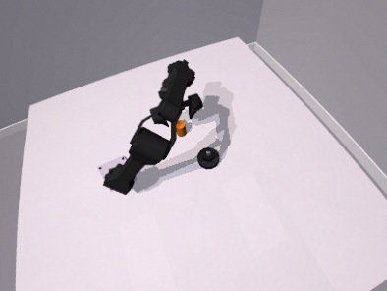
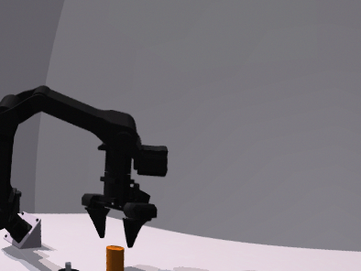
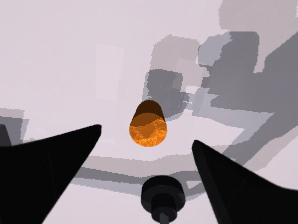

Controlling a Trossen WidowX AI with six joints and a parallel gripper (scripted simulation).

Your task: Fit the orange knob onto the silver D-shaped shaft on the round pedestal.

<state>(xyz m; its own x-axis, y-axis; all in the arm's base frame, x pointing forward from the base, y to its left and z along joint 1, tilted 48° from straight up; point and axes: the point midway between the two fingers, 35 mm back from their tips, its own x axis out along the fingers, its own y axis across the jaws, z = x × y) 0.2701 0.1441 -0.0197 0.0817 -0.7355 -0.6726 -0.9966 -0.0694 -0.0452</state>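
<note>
The orange knob lies 30 mm below my gripper tip. The rest, counted from my gripper tip: round pedestal: 160 mm to the right, 60 mm ahead, 40 mm below.
</note>
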